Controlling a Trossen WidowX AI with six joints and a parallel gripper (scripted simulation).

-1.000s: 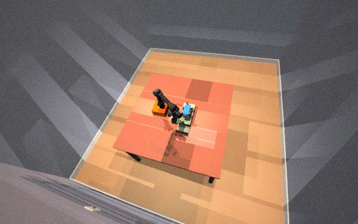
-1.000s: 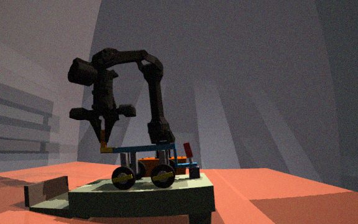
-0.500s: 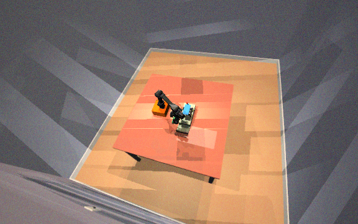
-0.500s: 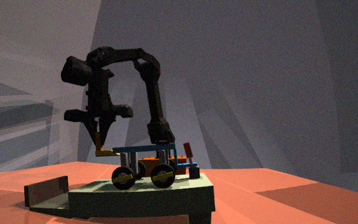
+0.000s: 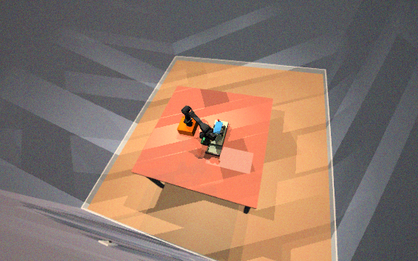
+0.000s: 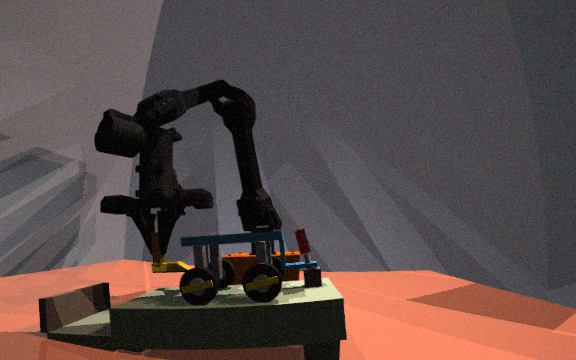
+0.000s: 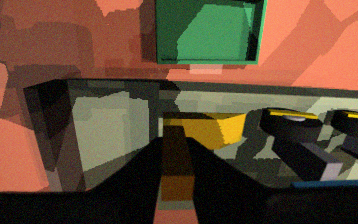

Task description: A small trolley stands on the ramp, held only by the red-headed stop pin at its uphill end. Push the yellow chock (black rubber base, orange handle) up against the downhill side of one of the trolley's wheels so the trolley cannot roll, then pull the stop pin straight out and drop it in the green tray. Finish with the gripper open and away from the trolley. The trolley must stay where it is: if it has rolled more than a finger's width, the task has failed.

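Right now the stop pin is 240 mm to the left of my gripper tip, 50 mm ahead of it and 10 mm above it. Round my gripper tip: low grey wall 110 mm to the right, 80 mm below, 50 mm ahead; then yellow chock 20 mm to the left, 10 mm below; then green tray 120 mm below, 80 mm behind, 60 mm to the left.
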